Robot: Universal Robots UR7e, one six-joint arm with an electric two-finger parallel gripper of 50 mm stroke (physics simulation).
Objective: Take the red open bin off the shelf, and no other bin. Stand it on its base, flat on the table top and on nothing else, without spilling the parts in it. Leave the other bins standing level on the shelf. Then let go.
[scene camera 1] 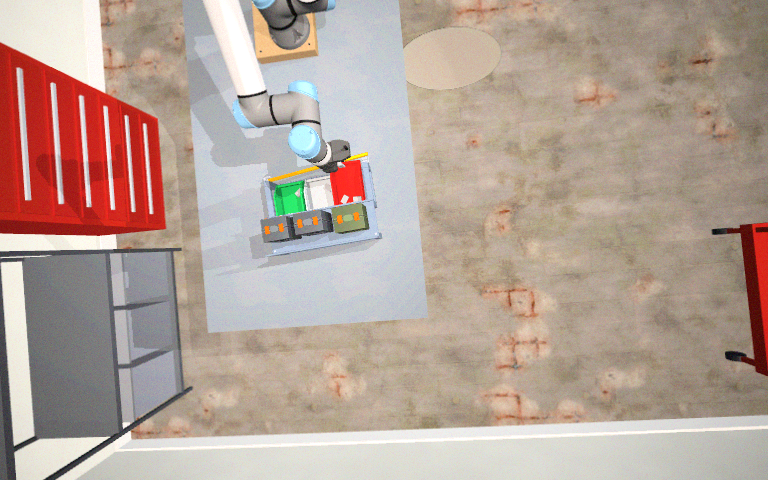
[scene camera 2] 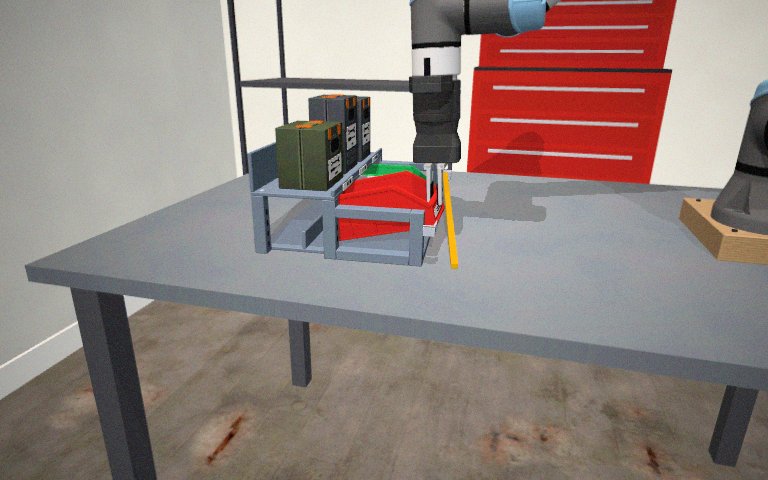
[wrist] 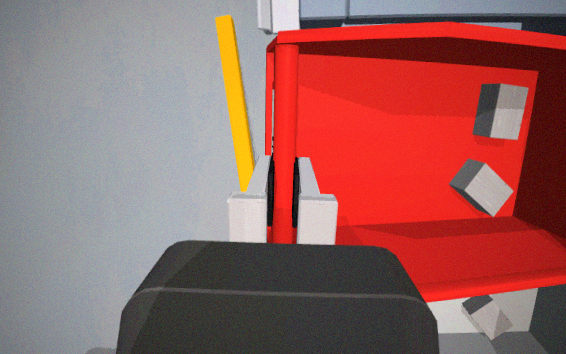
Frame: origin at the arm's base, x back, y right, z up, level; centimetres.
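Where they show: gripper, fingertip midpoint: [scene camera 1: 342, 164] [scene camera 2: 435, 203] [wrist: 283, 177]; arm's base at its link origin: [scene camera 1: 290, 30] [scene camera 2: 764, 222].
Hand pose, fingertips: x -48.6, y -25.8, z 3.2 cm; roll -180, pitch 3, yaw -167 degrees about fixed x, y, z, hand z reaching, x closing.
Observation:
Things, the pixels of their centre, and the offset from my fingertips. "pt": a spot on its surface instead. Level surfaces: height alone.
- red open bin at the middle of its body: [wrist: 451, 157] [scene camera 2: 385, 203] [scene camera 1: 348, 186] dx -7.6, dy -3.1, dz -0.3 cm
- blue-grey shelf at a spot on its surface: [scene camera 2: 330, 226] pt dx -12.1, dy -12.9, dz -2.1 cm
- white bin at the middle of its body: [wrist: 452, 310] [scene camera 1: 322, 200] dx -12.9, dy +6.7, dz -3.2 cm
- green bin at the middle of its body: [scene camera 2: 393, 187] [scene camera 1: 292, 205] dx -16.0, dy +17.5, dz -3.2 cm
- yellow bar at the middle of its body: [wrist: 265, 295] [scene camera 2: 448, 212] [scene camera 1: 318, 167] dx -0.9, dy +9.7, dz -4.3 cm
- olive case at the middle of its body: [scene camera 2: 311, 153] [scene camera 1: 351, 219] dx -19.3, dy -6.9, dz +7.4 cm
- table at its surface level: dz -7.6 cm
The red open bin [scene camera 1: 347, 182] [scene camera 2: 382, 198] [wrist: 390, 145] is still largely inside the right-hand bay of the blue-grey shelf [scene camera 1: 372, 223] [scene camera 2: 330, 226]. Its front end is raised and its back end lower, as scene camera 2 shows. Two grey block-like parts [wrist: 505, 112] [wrist: 482, 187] lie in it towards the back. My gripper [scene camera 1: 339, 165] [scene camera 2: 434, 195] [wrist: 283, 177] is shut on the bin's front rim, one finger outside and one inside. The white bin [scene camera 1: 318, 193] [wrist: 442, 317] and the green bin [scene camera 1: 288, 199] [scene camera 2: 390, 169] stand beside it in the shelf. The underside of the red bin is partly hidden.
A yellow bar [scene camera 1: 300, 171] [scene camera 2: 450, 226] [wrist: 236, 100] runs along the shelf's front. An olive case [scene camera 1: 350, 217] [scene camera 2: 305, 158] and two dark grey cases [scene camera 1: 311, 222] [scene camera 1: 276, 229] stand on the shelf's upper board. The robot's wooden base [scene camera 1: 286, 55] [scene camera 2: 741, 249] is on the table [scene camera 1: 317, 294] [scene camera 2: 566, 271].

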